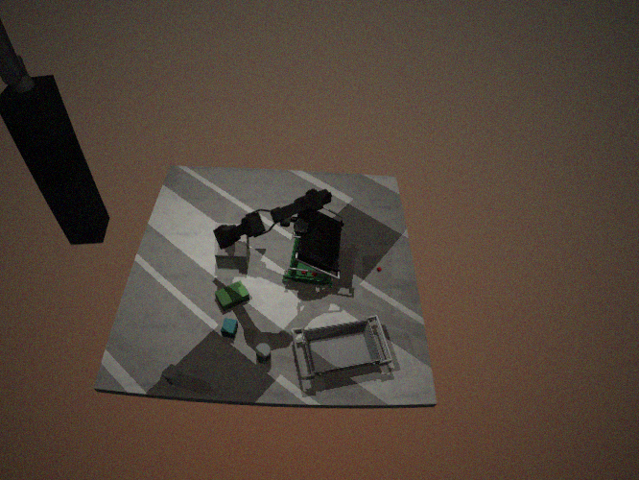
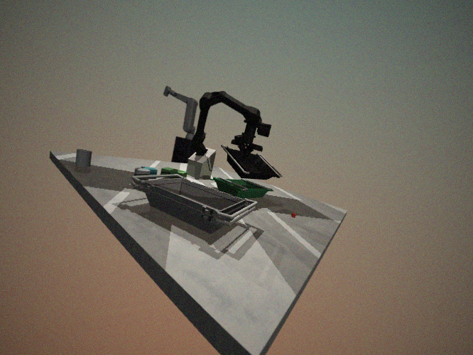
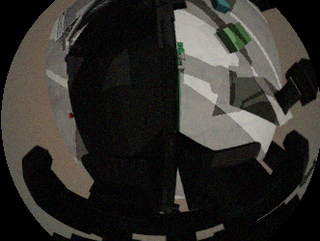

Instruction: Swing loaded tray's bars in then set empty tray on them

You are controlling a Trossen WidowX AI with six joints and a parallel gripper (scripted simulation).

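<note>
Right now the dark tray is 80 mm ahead of my gripper tip and 20 mm to the right of it. The rest, counted from my gripper tip: teal cube 320 mm behind, 320 mm to the right, 160 mm below; green block 310 mm behind, 170 mm to the right, 160 mm below.
</note>
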